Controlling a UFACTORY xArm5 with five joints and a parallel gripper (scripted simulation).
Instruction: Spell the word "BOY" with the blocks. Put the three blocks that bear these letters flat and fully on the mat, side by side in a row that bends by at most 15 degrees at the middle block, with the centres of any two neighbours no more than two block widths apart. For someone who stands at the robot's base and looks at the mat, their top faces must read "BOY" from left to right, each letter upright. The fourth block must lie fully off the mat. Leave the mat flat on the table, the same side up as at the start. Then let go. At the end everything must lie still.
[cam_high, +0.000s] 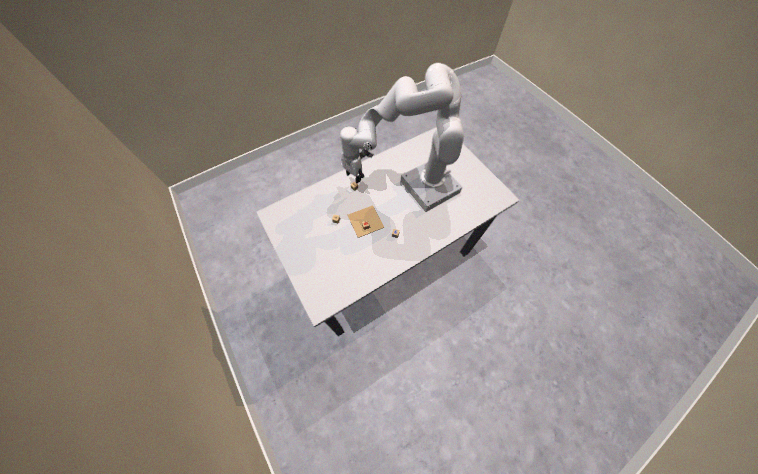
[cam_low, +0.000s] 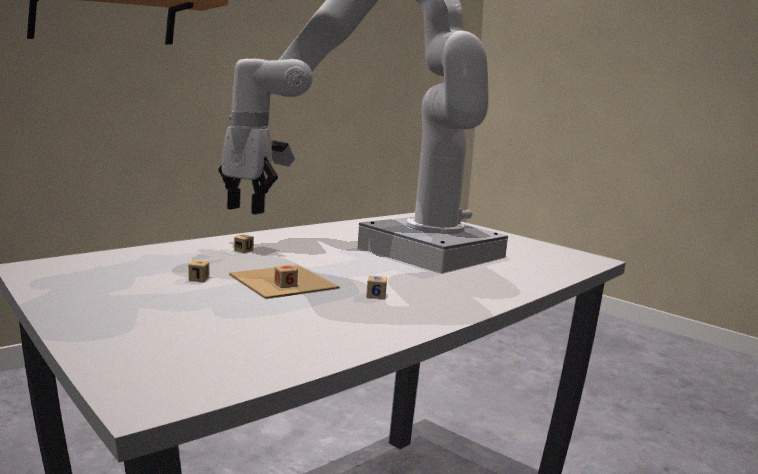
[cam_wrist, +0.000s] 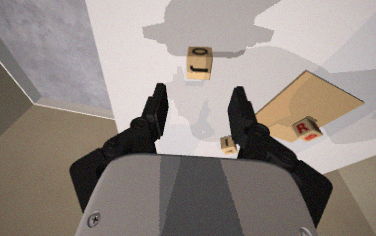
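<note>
The wooden block is 8 cm below my hand. The rest, counted from my hand: tan mat: 21 cm to the left, 10 cm below, 4 cm ahead.
</note>
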